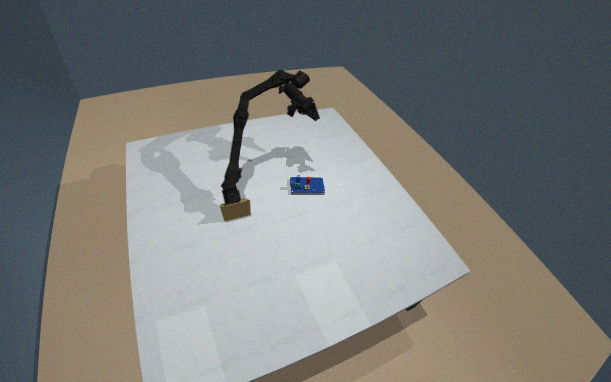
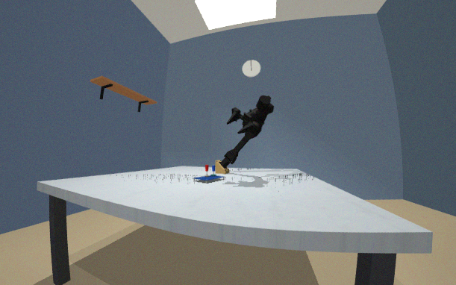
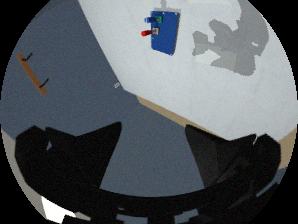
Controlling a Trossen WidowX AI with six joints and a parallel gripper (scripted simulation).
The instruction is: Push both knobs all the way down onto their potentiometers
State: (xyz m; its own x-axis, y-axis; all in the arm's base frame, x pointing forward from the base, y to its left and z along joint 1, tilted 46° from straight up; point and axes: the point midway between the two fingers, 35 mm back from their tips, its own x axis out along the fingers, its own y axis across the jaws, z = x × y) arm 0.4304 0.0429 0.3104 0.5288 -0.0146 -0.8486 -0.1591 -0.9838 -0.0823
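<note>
My gripper tip is now 210 mm above the red knob, 180 mm to the left of it and 80 mm past it.
</note>
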